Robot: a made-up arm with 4 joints.
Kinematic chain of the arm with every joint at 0, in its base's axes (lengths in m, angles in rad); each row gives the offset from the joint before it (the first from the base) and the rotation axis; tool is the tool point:
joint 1: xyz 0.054 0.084 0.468 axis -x
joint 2: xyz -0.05 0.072 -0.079 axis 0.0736 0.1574 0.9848
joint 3: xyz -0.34 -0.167 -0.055 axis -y
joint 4: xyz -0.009 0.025 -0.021 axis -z
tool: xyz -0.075 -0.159 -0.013
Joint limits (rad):
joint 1: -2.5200..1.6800
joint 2: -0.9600..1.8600
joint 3: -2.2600..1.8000
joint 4: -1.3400..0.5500
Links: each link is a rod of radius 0.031 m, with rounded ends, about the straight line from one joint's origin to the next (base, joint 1, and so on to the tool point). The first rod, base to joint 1, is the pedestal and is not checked.
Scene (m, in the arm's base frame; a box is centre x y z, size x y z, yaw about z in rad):
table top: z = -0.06
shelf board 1: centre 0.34 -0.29 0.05 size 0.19 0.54 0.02 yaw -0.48
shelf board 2: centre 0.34 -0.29 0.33 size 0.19 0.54 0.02 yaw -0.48
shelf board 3: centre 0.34 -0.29 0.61 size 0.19 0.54 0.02 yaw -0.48
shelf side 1: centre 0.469 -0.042 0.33 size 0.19 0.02 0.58 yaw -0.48
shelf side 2: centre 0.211 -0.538 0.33 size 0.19 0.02 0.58 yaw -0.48
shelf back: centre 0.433 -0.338 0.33 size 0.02 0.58 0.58 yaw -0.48
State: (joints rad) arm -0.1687 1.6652 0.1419 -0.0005
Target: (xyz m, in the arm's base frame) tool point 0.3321 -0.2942 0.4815
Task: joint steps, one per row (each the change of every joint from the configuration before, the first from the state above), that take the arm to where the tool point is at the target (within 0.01 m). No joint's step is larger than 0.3 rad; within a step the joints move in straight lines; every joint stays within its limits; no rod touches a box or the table.
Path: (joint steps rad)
1: -0.0518 -0.1291 0.0420 -0.2389
2: -0.0519 -0.1292 0.0421 -0.2389
3: -0.0518 -0.1291 0.0420 -0.2388
4: 0.2413 -0.0158 -0.0041 -0.1136
5: 0.2412 -0.0157 -0.0041 -0.1136
6: 0.2413 -0.0157 -0.0041 -0.1136
7: 0.2412 -0.0157 -0.0041 -0.1135
8: -0.0094 0.1237 -0.0834 0.2841
9: -0.0093 0.1238 -0.0834 0.2841
10: -0.0094 0.1237 -0.0834 0.2841
11: -0.0094 0.1237 -0.0834 0.2841

